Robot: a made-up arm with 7 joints.
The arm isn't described. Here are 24 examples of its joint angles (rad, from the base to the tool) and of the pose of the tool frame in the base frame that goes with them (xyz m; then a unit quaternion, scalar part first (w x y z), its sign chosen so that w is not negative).
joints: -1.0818 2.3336 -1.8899 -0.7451 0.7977 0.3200 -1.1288
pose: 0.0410 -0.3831 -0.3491 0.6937 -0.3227 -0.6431 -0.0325
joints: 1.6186 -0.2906 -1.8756 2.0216 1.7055 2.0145 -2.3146
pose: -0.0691 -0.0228 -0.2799 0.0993 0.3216 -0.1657 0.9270
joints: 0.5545 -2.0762 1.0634 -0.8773 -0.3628 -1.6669 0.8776
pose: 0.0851 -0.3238 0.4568 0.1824 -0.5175 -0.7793 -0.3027
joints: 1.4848 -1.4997 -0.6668 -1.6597 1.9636 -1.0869 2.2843
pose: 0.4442 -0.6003 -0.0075 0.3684 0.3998 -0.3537 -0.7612
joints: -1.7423 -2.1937 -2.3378 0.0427 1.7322 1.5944 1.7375
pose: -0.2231 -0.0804 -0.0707 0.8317 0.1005 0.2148 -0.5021
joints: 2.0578 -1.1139 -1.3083 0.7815 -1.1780 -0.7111 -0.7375
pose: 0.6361 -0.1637 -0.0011 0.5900 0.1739 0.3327 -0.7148
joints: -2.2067 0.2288 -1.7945 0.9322 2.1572 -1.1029 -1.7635
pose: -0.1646 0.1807 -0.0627 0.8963 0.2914 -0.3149 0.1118
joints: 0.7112 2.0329 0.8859 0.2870 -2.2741 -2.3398 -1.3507
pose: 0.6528 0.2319 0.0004 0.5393 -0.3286 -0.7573 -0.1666
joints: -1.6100 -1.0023 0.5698 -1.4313 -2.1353 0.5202 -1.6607
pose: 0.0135 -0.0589 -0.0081 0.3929 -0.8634 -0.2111 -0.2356
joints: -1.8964 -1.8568 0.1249 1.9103 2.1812 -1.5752 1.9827
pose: -0.0114 0.5589 -0.1028 0.5086 -0.5941 -0.5429 0.3058
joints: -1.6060 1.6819 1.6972 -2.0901 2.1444 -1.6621 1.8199
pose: -0.0376 -0.2548 0.3078 0.8070 0.1015 -0.5461 0.2004
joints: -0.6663 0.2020 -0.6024 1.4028 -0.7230 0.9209 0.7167
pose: 0.1013 0.4527 0.0204 0.5590 -0.0658 -0.7511 -0.3451
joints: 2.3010 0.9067 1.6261 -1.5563 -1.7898 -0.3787 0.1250
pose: -0.2137 0.5133 0.0486 0.0426 0.2688 0.9536 -0.1288
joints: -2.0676 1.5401 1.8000 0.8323 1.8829 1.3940 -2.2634
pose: -0.5657 -0.3889 0.4402 0.4849 -0.2457 0.8389 0.0274
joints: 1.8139 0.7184 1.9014 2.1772 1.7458 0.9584 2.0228
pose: -0.0056 0.2054 0.4194 0.3993 -0.7893 -0.3635 -0.2924
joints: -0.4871 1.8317 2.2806 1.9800 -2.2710 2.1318 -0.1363
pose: 0.4445 -0.3453 0.1272 0.2721 0.3178 -0.8548 0.3069
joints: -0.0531 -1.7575 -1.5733 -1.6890 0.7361 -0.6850 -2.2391
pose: -0.3683 -0.2057 -0.3737 0.1036 0.5008 -0.4739 0.7169
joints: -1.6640 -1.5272 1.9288 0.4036 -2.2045 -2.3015 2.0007
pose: -0.4294 0.5043 0.0449 0.8697 0.2759 0.2692 0.3082
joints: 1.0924 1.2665 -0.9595 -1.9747 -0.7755 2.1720 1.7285
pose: 0.3771 0.1346 -0.0246 0.0532 0.8847 -0.4467 0.1224
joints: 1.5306 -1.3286 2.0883 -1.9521 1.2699 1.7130 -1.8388
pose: 0.3250 -0.2351 0.5517 0.1894 0.8195 -0.1260 -0.5260
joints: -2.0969 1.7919 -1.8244 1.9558 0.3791 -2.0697 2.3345
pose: 0.0993 -0.1077 -0.1342 0.8695 0.2801 -0.2681 -0.3059
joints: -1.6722 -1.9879 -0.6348 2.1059 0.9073 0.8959 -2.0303
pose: -0.5042 0.5737 -0.2964 0.9297 0.2913 -0.2166 0.0623
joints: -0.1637 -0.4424 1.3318 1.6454 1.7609 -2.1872 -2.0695
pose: -0.2576 0.3897 0.4134 0.3729 -0.3805 0.8388 0.1117
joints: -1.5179 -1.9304 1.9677 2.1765 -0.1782 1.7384 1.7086
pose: -0.7752 0.1619 0.3339 0.0928 0.0660 -0.2515 0.9611
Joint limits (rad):
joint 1: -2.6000..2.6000
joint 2: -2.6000..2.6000
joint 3: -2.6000..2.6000
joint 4: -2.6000..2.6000
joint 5: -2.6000..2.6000
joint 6: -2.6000..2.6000
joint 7: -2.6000..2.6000
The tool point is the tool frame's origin. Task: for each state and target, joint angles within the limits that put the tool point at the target. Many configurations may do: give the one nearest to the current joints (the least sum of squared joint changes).
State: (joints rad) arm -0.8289 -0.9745 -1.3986 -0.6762 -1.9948 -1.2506 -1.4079
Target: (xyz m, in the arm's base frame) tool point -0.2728 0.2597 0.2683
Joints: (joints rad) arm -0.8797 -0.9242 -1.1181 -0.7715 -1.9397 -0.9541 -1.5379
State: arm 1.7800 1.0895 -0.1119 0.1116 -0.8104 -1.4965 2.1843
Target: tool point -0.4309 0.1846 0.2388
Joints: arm 1.7033 1.1149 -0.1144 0.4739 -0.9885 -1.6690 2.2099
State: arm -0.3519 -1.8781 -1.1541 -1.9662 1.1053 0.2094 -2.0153
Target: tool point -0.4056 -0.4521 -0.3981
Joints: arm -0.2153 -1.9988 -1.3192 -1.9299 1.0323 0.2929 -2.0664
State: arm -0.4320 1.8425 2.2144 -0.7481 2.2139 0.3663 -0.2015
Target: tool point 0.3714 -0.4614 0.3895
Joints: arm -0.7812 1.9020 2.5014 -0.7344 1.9937 0.4468 -0.1416
